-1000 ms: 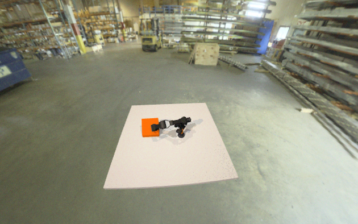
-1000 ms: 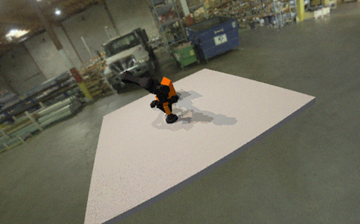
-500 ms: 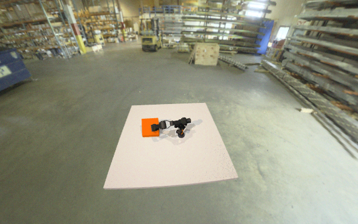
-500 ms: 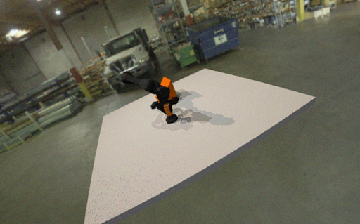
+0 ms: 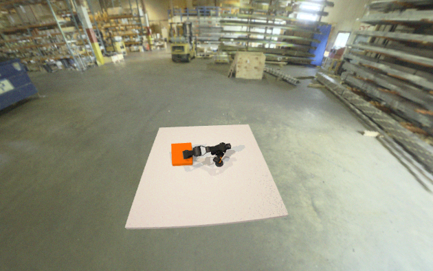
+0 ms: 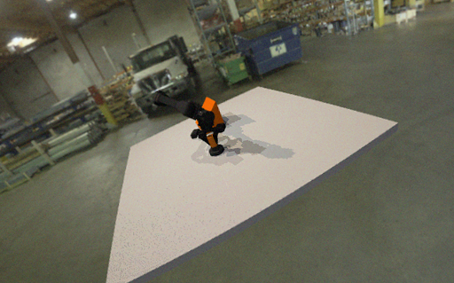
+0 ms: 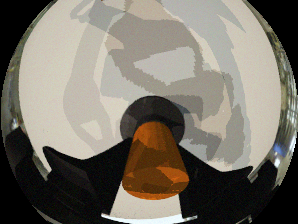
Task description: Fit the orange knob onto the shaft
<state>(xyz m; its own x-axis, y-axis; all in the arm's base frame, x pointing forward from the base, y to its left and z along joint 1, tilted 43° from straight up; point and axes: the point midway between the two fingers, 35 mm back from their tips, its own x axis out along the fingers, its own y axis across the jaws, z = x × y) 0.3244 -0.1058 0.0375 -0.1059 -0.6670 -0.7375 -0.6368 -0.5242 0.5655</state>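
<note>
My gripper tip is now 20 mm below the orange knob. From my gripper tip the other things lie so: dark round pedestal (20 mm below).
</note>
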